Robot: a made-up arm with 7 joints.
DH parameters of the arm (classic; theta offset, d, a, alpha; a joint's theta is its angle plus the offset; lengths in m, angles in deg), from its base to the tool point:
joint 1: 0 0.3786 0 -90
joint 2: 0 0 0 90
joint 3: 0 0.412 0.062 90
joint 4: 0 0 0.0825 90
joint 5: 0 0.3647 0 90
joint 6: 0 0 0.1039 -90
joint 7: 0 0.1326 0 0
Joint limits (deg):
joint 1: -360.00..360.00
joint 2: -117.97..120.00
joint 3: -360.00..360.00
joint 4: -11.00..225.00
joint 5: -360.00..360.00
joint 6: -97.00..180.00
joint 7: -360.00..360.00
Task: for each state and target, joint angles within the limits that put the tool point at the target. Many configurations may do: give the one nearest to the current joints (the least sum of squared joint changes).
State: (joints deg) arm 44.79 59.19 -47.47 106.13 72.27 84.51 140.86
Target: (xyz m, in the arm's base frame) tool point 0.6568 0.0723 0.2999
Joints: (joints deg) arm 39.24 52.23 -55.06 84.42 64.31 92.48 140.86
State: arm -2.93 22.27 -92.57 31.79 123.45 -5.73 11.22
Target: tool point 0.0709 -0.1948 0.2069
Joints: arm 1.42 41.59 -43.66 14.70 128.02 25.31 11.22
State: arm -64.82 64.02 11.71 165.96 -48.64 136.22 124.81
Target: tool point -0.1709 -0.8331 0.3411
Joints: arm -94.50 79.46 6.88 165.54 -54.28 106.52 124.81
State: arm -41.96 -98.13 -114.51 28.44 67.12 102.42 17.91
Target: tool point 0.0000 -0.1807 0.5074
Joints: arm -14.55 -83.55 -90.00 10.11 69.78 95.43 17.91
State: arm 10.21 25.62 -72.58 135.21 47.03 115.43 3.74
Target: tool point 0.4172 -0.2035 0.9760
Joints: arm 13.09 13.11 -73.16 137.04 46.18 124.48 3.74
